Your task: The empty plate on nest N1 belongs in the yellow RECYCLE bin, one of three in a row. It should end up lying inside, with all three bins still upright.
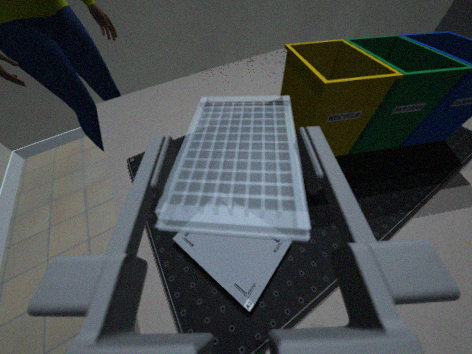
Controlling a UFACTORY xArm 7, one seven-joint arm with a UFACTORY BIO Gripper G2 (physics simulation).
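The clear gridded plate [237, 160] is between the two fingers of my gripper [237, 156], which is shut on it and holds it above the nest. The nest [242, 262], a pale square plate with corner marks, shows below it on the black perforated board. The yellow RECYCLE bin [344, 116] stands upright at the upper right, beyond the right finger. Its open top faces up, and its lower part is partly hidden by the finger. The green bin [410, 107] and the blue bin [450, 112] stand upright to its right in a row.
The black perforated board [200, 295] lies under the nest and reaches toward the bins. The pale table top [175, 102] extends behind it. A person in blue trousers [67, 65] stands at the upper left, past the table. Tiled floor [55, 210] shows at the left.
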